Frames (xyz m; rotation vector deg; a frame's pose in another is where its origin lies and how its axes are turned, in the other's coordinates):
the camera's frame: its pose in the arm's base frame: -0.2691 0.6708 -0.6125 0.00 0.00 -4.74
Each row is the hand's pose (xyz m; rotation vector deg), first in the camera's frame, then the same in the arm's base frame.
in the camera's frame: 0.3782 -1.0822 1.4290 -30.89 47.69 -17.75
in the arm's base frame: 0.0184 -0.4390 0.8165 -28.96 49.05 -22.09
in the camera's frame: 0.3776 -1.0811 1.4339 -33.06 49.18 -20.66
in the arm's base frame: 0.0179 -0.4378 0.8214 -31.09 50.65 -24.97
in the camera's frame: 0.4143 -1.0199 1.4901 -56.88 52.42 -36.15
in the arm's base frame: 0.0595 -0.3798 0.8776 -54.93 54.99 -40.14
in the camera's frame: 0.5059 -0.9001 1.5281 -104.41 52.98 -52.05
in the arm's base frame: 0.1607 -0.2680 0.9156 -102.85 57.66 -54.97
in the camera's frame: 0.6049 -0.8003 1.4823 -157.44 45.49 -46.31
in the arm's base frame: 0.2676 -0.1767 0.8698 -156.47 52.31 -47.18
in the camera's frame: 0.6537 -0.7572 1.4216 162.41 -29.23 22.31
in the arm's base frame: 0.3198 -0.1378 0.8091 160.56 -35.81 21.41
